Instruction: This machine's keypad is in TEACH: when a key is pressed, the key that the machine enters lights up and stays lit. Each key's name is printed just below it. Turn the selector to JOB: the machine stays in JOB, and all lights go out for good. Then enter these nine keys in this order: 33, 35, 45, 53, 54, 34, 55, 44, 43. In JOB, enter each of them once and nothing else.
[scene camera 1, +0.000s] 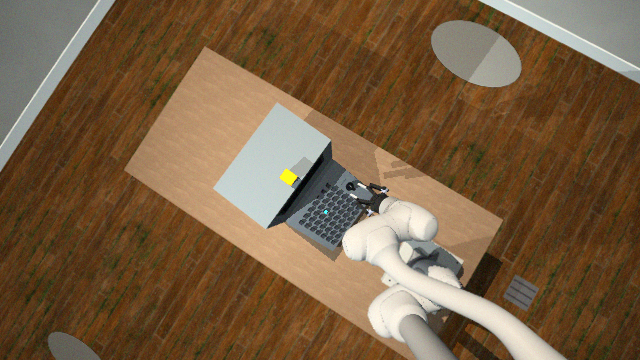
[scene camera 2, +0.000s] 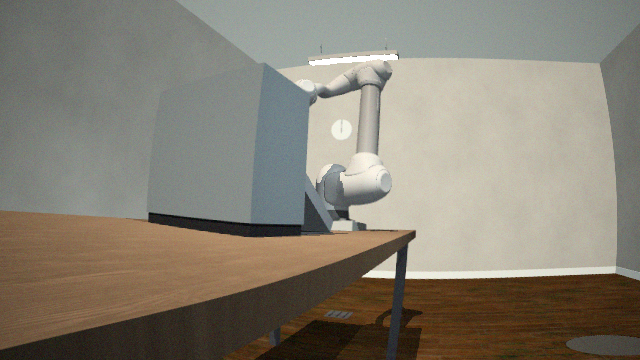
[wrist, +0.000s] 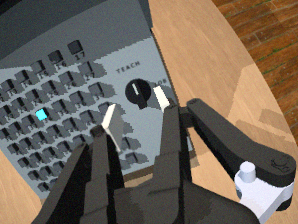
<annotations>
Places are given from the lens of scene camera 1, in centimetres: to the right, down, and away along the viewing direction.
grey box-shaped machine (scene camera 1: 285, 146): -13, -12, 94
dark keypad (scene camera 1: 334, 174): 6, -2, 115
The marked spots on the dark keypad and the grey box-shaped machine are 30 cm apart.
</annotations>
